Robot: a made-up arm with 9 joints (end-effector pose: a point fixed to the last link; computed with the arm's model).
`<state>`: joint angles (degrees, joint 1 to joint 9).
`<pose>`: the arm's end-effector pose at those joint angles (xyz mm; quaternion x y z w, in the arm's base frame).
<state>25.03 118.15 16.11 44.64 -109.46 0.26 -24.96 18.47 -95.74</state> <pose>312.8 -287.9 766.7 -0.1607 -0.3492 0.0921 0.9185</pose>
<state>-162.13 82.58 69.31 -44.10 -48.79 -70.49 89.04 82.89 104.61</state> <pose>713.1 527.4 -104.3 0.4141 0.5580 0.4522 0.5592</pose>
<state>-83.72 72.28 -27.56 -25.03 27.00 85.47 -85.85 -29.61 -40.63</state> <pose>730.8 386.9 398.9 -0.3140 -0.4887 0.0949 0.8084</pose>
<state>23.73 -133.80 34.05 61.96 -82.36 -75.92 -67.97 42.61 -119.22</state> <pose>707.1 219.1 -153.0 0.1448 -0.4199 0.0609 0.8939</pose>
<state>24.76 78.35 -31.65 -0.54 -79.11 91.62 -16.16 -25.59 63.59</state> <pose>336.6 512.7 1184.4 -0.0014 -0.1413 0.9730 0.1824</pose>
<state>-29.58 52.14 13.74 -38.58 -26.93 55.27 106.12 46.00 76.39</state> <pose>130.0 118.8 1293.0 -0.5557 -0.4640 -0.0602 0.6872</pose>
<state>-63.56 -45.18 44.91 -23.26 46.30 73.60 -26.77 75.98 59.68</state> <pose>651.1 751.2 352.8 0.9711 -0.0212 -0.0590 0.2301</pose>
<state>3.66 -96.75 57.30 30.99 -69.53 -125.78 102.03 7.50 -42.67</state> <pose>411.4 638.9 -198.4 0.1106 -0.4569 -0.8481 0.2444</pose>
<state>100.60 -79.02 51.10 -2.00 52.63 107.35 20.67 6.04 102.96</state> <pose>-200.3 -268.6 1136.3 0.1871 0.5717 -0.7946 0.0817</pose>
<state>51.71 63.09 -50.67 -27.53 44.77 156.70 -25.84 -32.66 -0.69</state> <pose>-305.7 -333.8 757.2 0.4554 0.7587 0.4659 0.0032</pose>
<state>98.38 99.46 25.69 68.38 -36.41 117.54 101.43 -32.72 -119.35</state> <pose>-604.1 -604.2 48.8 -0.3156 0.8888 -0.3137 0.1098</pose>
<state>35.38 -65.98 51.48 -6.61 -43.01 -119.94 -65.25 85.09 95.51</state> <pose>-89.4 584.4 662.3 0.2871 -0.1420 -0.8558 0.4063</pose>
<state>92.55 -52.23 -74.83 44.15 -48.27 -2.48 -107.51 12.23 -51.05</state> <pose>858.4 -531.2 -45.3 -0.6086 0.7359 0.1927 0.2257</pose>
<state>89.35 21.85 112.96 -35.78 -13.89 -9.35 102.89 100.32 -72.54</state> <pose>-107.9 -33.6 -591.6 0.5205 0.4638 -0.7169 0.0015</pose>
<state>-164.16 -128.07 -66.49 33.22 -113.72 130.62 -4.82 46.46 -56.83</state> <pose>457.5 769.1 -141.3 0.4148 0.4133 0.5342 0.6097</pose>
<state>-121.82 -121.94 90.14 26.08 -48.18 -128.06 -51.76 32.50 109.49</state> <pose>-798.9 -72.9 298.6 -0.4792 -0.2336 0.0592 0.8439</pose>
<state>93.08 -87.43 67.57 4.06 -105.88 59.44 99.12 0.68 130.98</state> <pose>585.0 504.7 985.8 -0.8634 0.1735 -0.1656 0.4438</pose>
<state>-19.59 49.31 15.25 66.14 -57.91 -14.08 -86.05 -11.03 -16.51</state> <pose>650.9 757.9 574.6 -0.1762 0.3258 0.8113 0.4522</pose>
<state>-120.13 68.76 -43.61 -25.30 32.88 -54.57 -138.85 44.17 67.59</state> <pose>-45.0 420.6 -69.2 0.3173 0.7808 -0.0055 0.5382</pose>
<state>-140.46 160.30 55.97 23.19 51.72 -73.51 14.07 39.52 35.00</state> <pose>546.1 -848.0 87.8 -0.1752 -0.0264 0.1064 0.9784</pose>
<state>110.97 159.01 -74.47 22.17 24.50 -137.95 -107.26 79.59 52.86</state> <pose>-357.1 12.1 4.2 0.6181 0.2235 0.6401 0.3979</pose>
